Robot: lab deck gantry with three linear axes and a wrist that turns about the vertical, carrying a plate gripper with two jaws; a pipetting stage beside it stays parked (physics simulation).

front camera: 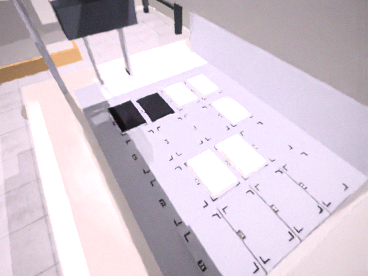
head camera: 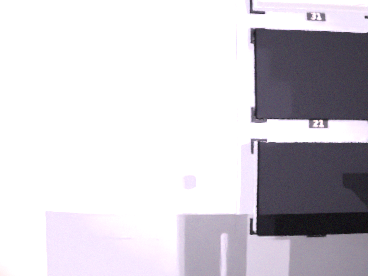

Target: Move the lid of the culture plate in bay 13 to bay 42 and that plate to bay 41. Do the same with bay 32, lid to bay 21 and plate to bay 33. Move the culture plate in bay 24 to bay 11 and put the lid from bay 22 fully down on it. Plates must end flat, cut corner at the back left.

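Frame: origin at the robot's base, x up, y ahead, z left, level; centimetres.
Seen in the pictures: gripper, fingertip midpoint: (front camera: 115, 77); robot's base, origin of the base link: (front camera: 108, 112) (head camera: 252, 230).
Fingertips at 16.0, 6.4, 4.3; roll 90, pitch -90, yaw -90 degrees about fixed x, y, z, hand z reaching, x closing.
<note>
Offsets run from my fingertips to a thing's top centre, as dx, dy, dz. "spot": to the spot under its first point.
My gripper (front camera: 115, 77) is open and empty, raised beyond the far left end of the bays. A black lid {-14.4, +0.0, +0.0} (front camera: 127, 115) (head camera: 310, 190) covers bay 11, square to its corner marks; whether a plate lies fully under it is hard to tell. Another black lid {-15.2, +0.0, +10.7} (front camera: 155, 106) (head camera: 310, 75) lies flat in bay 21. White pieces fill bay 41 {spot: -14.6, +0.8, +31.8} (front camera: 203, 85) and bay 42 {spot: -15.2, +17.2, +31.8} (front camera: 231, 110). A white plate {-14.6, +32.8, +21.4} (front camera: 241, 155) lies in bay 33. Glare hides the cut corners and wells. Bays 13, 22, 24 and 32 show bare deck.
A white piece {-14.6, +0.0, +21.4} (front camera: 181, 94) stands in bay 31, between bays 21 and 41; its near edge shows at the top of the head view. Another white plate {-14.6, +32.8, +10.7} (front camera: 212, 173) stands in bay 23, close beside bay 33. A pale wall (front camera: 280, 75) runs along the deck's right side.
</note>
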